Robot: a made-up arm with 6 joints.
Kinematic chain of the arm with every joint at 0, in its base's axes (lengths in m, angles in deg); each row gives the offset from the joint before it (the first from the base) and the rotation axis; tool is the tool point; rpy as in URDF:
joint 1: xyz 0 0 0.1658 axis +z
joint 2: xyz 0 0 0 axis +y
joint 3: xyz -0.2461 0 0.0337 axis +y
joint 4: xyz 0.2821 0 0.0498 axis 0.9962 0 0.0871
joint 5: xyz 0 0 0 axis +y
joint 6: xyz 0.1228 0 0.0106 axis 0.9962 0 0.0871
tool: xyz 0 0 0 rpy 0 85 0
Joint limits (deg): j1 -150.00..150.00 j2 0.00..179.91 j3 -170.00..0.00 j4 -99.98..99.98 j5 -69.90..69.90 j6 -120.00..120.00
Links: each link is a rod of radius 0.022 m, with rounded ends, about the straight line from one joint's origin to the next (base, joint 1, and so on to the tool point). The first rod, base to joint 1, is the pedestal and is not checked.
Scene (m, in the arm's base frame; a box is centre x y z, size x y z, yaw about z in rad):
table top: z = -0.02
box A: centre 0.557 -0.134 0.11 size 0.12 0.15 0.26 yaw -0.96
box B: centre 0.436 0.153 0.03 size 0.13 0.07 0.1 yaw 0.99
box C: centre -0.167 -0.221 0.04 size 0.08 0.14 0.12 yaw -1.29
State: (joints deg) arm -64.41 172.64 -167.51 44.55 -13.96 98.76
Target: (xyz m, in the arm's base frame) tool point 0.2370 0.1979 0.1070
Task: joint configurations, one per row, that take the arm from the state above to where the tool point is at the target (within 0.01 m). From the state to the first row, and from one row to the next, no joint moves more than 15 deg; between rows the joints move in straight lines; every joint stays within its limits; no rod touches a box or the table.
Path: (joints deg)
1: -53.92 160.35 -159.28 43.00 -8.99 104.07
2: -43.44 148.06 -151.05 41.45 -4.02 109.38
3: -32.95 135.77 -142.82 39.90 0.95 114.69
4: -22.47 123.48 -134.59 38.36 5.93 120.00
5: -14.48 121.24 -122.00 38.87 16.59 116.46
6: -6.48 118.99 -109.40 39.39 27.25 112.92
7: 1.51 116.75 -96.81 39.91 37.91 109.38
8: 9.50 114.50 -84.21 40.43 48.58 105.84
9: 17.49 112.26 -71.62 40.95 59.24 102.30
10: 25.48 110.01 -59.02 41.47 69.90 98.76

